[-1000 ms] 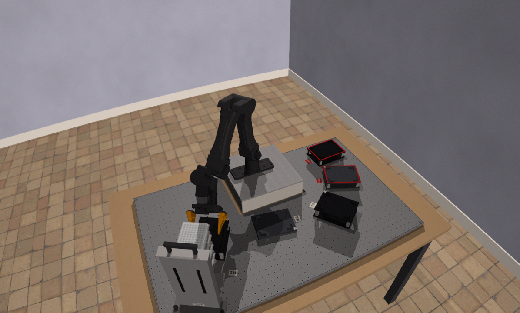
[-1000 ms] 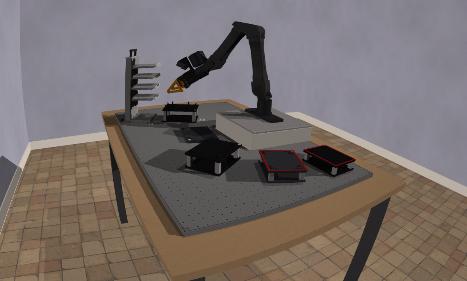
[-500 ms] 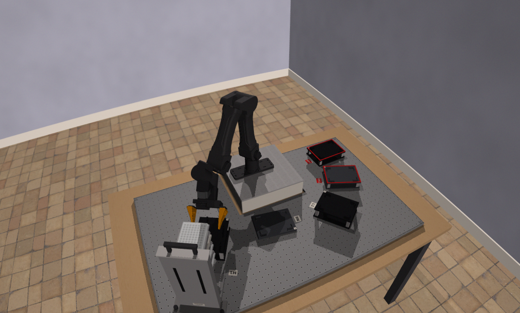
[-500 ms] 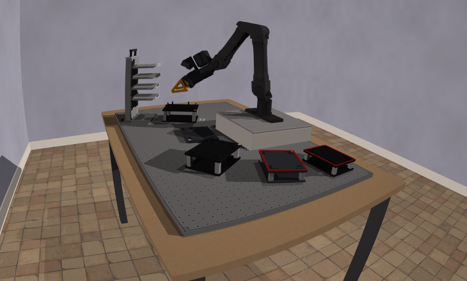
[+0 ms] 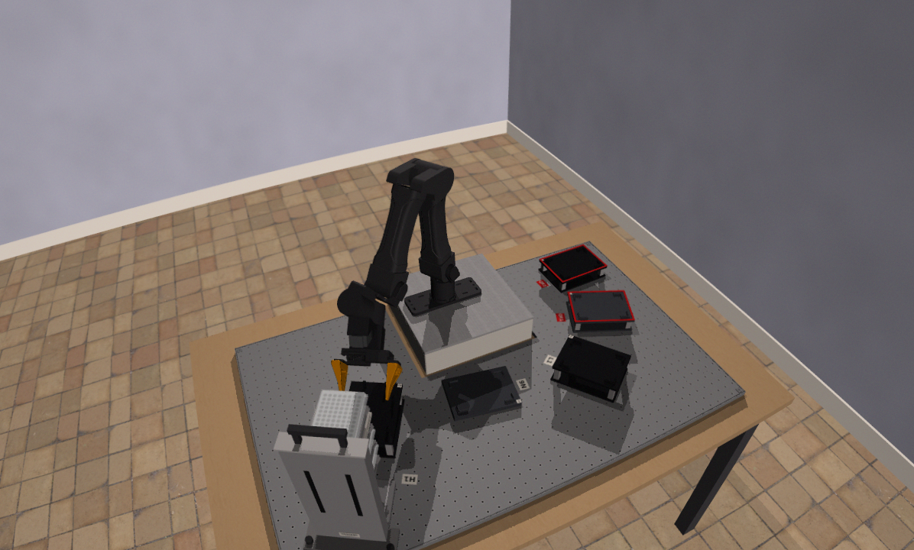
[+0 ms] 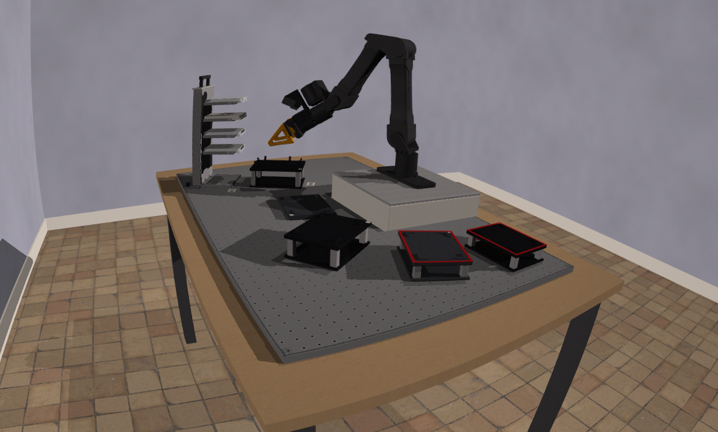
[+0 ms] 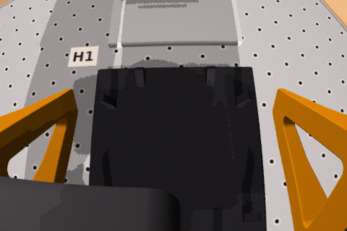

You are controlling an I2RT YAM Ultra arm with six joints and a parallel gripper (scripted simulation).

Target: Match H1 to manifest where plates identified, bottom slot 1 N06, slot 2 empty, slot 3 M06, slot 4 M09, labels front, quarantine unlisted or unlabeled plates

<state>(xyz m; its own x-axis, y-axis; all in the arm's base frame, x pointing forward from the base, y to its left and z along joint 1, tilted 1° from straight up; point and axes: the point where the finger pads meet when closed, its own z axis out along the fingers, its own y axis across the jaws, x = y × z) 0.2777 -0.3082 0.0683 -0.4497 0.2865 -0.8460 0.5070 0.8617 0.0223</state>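
The black regrip nest RG lies 10 mm behind my hand, 10 mm to the left of it and 80 mm below it. The rest, counted from my hand: flat recovery nest N6: 10 mm ahead, 270 mm to the left, 130 mm below; H1 deck label: 150 mm ahead, 30 mm to the left, 140 mm below; plate hotel H1: 210 mm ahead, 120 mm to the right, 20 mm above.
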